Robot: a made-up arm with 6 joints.
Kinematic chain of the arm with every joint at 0, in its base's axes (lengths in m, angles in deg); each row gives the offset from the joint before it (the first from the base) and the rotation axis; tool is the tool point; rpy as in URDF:
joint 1: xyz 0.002 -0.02 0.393 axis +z
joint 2: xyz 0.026 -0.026 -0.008 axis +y
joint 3: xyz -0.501 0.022 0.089 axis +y
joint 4: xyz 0.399 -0.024 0.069 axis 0.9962 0 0.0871
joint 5: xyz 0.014 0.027 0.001 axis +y
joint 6: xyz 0.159 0.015 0.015 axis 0.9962 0 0.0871
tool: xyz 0.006 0.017 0.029 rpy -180 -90 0
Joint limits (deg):
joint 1: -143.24..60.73
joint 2: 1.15..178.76
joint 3: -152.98..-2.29
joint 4: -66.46..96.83
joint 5: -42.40..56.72
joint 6: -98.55..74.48
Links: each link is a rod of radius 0.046 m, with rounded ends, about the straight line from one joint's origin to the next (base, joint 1, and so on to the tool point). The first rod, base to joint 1, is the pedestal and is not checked.
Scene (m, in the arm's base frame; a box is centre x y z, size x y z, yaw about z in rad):
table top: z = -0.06
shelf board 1: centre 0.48 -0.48 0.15 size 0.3 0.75 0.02 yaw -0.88
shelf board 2: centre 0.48 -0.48 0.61 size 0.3 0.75 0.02 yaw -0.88
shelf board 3: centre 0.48 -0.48 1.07 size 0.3 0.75 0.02 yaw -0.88
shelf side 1: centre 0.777 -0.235 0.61 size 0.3 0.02 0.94 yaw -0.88
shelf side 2: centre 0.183 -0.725 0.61 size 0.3 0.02 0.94 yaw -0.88
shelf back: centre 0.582 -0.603 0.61 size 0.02 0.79 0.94 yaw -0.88
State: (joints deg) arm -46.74 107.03 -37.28 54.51 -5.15 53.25
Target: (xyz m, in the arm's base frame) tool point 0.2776 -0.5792 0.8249
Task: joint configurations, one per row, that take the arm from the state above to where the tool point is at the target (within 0.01 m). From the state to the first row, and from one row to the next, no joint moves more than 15 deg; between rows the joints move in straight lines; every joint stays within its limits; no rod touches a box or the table.
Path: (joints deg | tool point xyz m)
1: -46.29 98.34 -24.24 54.59 -3.11 54.10 | 0.2953 -0.3907 0.3513
2: -45.84 89.65 -11.20 54.66 -1.08 54.95 | 0.2193 -0.3003 0.3476
3: -51.71 76.01 -19.05 55.24 -4.90 54.57 | 0.2213 -0.3767 0.4854
4: -57.58 62.36 -26.91 55.82 -8.73 54.20 | 0.1762 -0.4033 0.6539
5: -63.46 48.72 -34.76 56.39 -12.56 53.83 | 0.0955 -0.3590 0.8249
6: -61.60 59.67 -43.27 55.69 -12.32 53.27 | 0.1493 -0.4321 0.8426
7: -59.75 70.62 -51.77 54.98 -12.08 52.72 | 0.2105 -0.5066 0.8428
8: -57.90 81.57 -60.28 54.28 -11.84 52.17 | 0.2776 -0.5792 0.8249

